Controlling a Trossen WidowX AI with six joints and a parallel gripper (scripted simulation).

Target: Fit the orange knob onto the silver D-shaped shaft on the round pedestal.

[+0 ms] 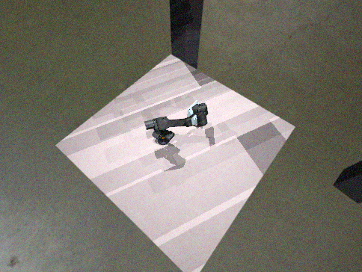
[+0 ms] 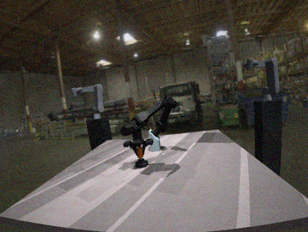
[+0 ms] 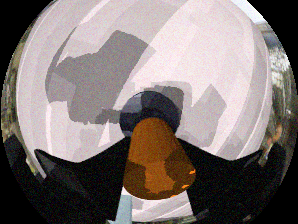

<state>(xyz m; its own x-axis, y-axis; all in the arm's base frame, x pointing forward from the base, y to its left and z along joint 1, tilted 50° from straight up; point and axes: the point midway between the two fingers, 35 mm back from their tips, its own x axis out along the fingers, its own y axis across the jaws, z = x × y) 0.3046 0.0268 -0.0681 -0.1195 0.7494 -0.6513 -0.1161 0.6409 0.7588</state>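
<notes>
Right now the orange knob is 3 cm above my gripper tip. From my gripper tip the other things lie so: dark round pedestal 4 cm below.
</notes>
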